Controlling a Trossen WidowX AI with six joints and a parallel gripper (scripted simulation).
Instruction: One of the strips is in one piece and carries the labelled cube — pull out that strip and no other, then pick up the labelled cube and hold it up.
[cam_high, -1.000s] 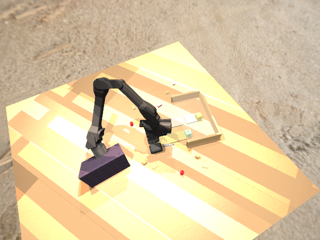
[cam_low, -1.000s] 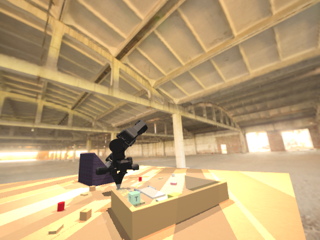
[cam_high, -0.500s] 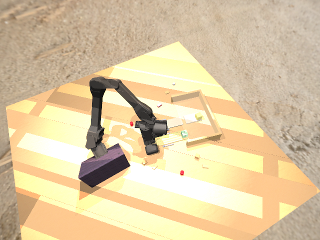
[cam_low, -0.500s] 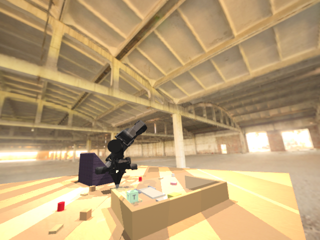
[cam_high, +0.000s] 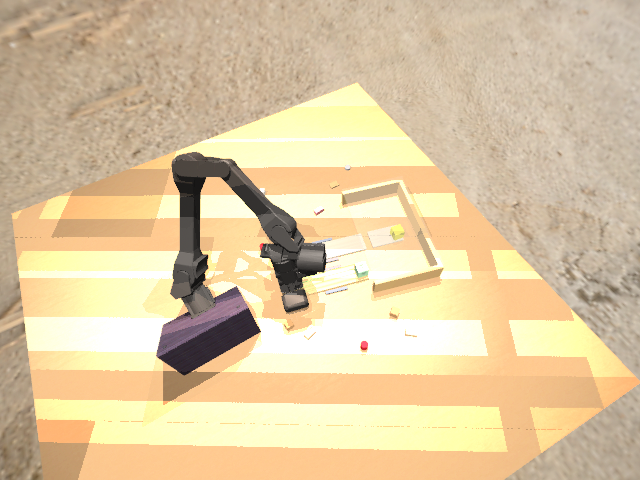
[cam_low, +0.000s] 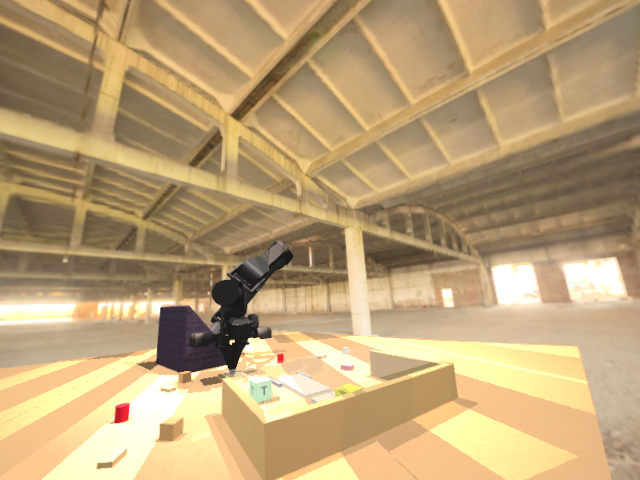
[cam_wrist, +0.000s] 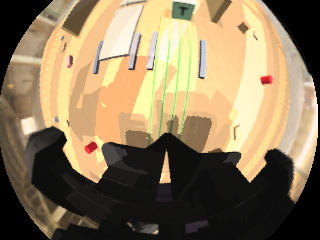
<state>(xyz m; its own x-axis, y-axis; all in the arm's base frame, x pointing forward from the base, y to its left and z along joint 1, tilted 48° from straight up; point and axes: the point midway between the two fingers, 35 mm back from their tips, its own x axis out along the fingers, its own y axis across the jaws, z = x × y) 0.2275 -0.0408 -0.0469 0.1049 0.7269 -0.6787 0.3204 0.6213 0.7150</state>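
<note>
The grey strip lies 19 cm ahead of my gripper tip and 3 cm to the left of it.
</note>
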